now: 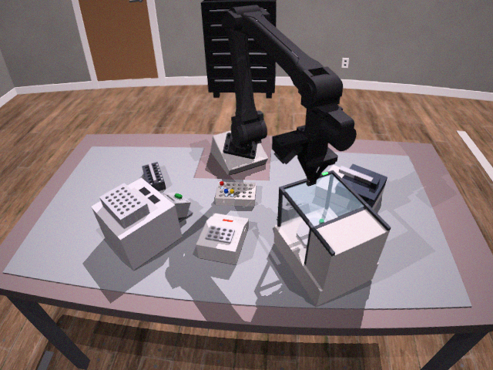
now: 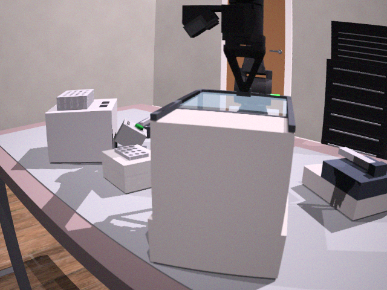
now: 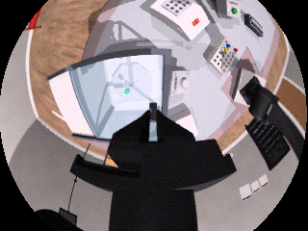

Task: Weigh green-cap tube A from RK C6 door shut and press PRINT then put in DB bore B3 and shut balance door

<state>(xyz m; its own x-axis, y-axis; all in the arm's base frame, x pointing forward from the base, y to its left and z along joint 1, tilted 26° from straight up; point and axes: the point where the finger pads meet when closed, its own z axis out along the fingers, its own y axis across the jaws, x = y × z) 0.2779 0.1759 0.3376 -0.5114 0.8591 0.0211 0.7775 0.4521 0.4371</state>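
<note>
Right now the glass door pane is 2 cm to the left of my hand, 2 cm ahead of it and 1 cm below it. Also, from my hand: dry block: 23 cm to the right, 19 cm below, 5 cm ahead; then spectrophotometer: 21 cm behind, 16 cm below, 15 cm to the left; then tube rack RK: 23 cm to the right, 21 cm below, 15 cm behind.
</note>
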